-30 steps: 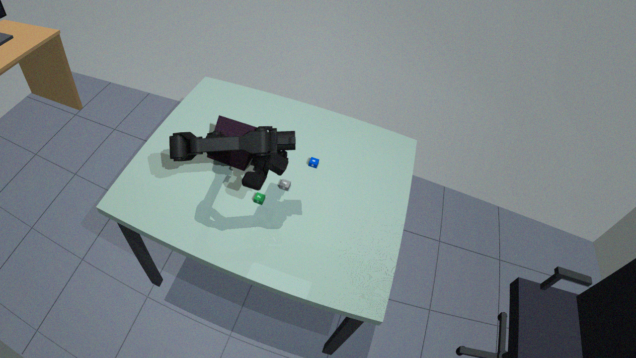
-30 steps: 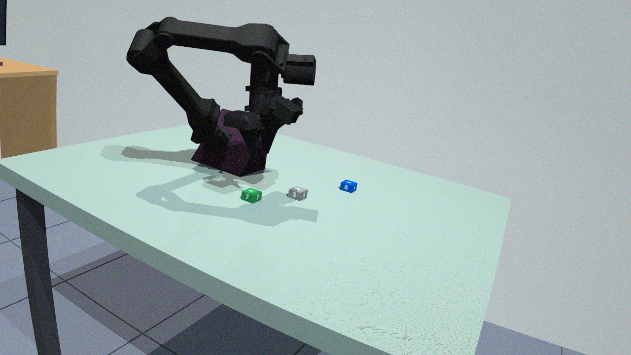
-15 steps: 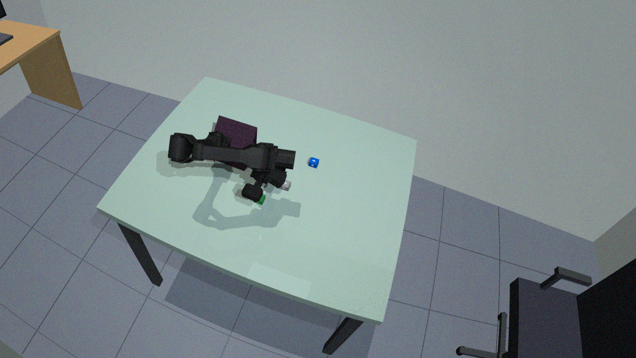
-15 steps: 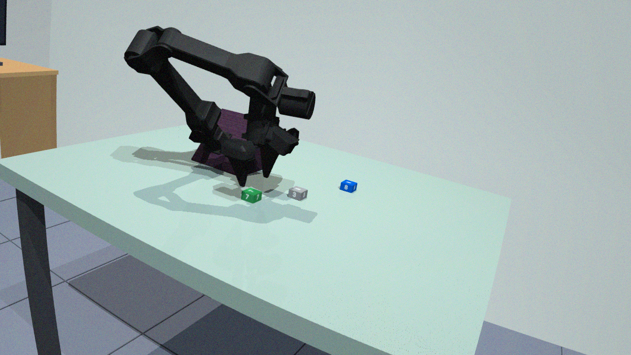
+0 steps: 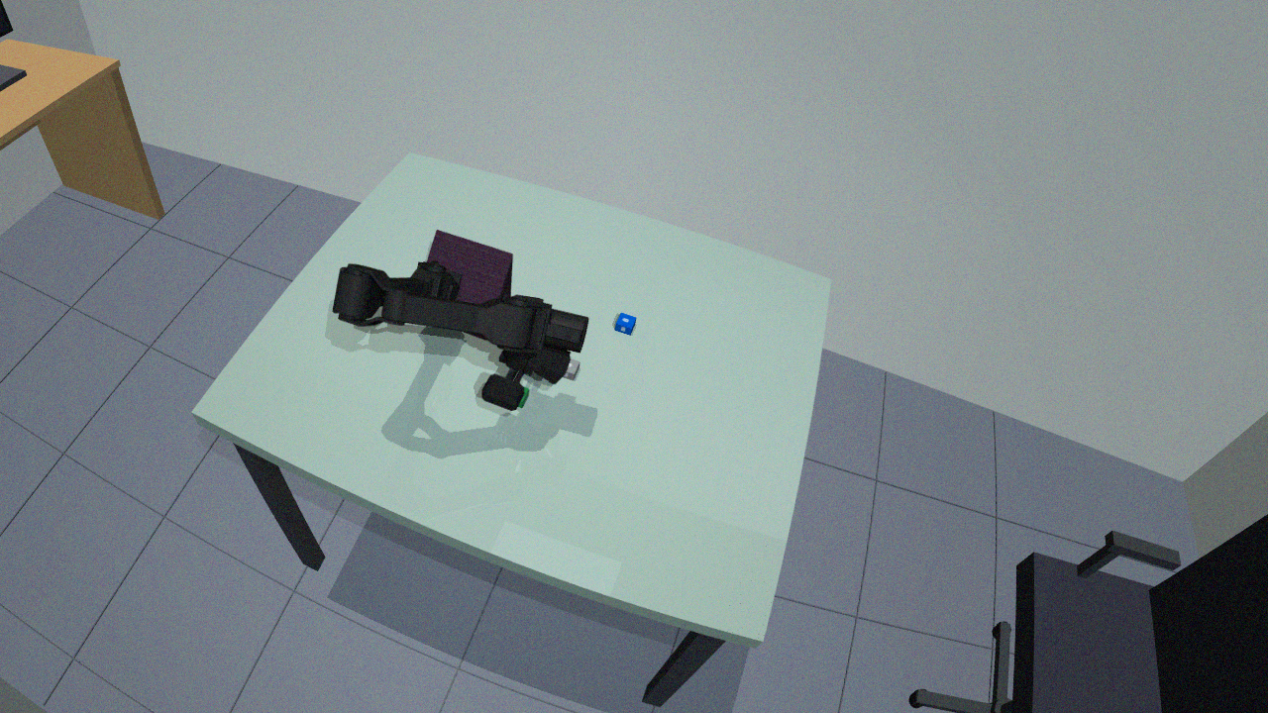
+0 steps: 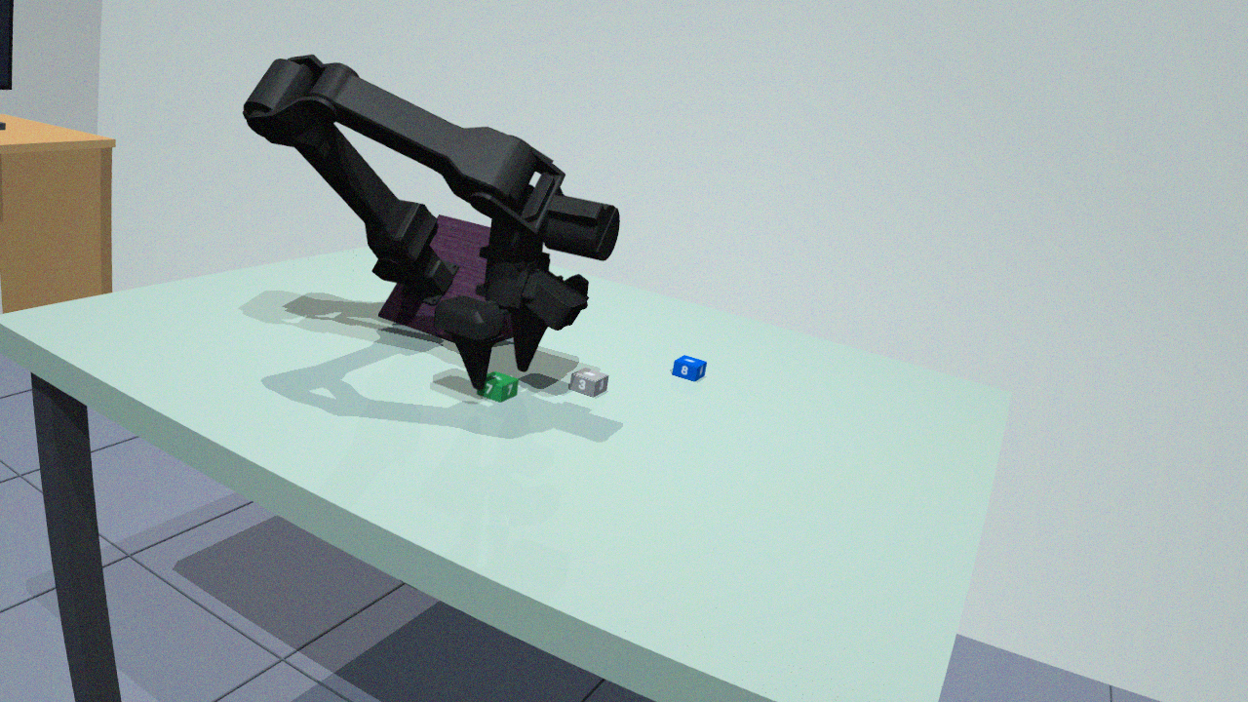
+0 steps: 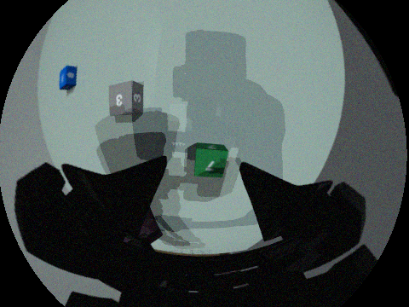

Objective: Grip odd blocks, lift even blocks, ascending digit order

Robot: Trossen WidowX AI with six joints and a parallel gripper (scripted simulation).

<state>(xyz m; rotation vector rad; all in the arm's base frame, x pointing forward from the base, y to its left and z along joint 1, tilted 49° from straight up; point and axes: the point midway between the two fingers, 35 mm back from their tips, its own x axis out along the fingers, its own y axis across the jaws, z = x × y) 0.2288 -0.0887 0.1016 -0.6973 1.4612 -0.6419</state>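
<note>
Right now my gripper tip is 24 cm to the right of the blue block, 12 cm short of it and 1 cm above it. The rest, counted from my gripper tip: grey block: 9 cm to the left, 6 cm ahead, 1 cm below; then green block: 1 cm to the right, 1 cm below.
</note>
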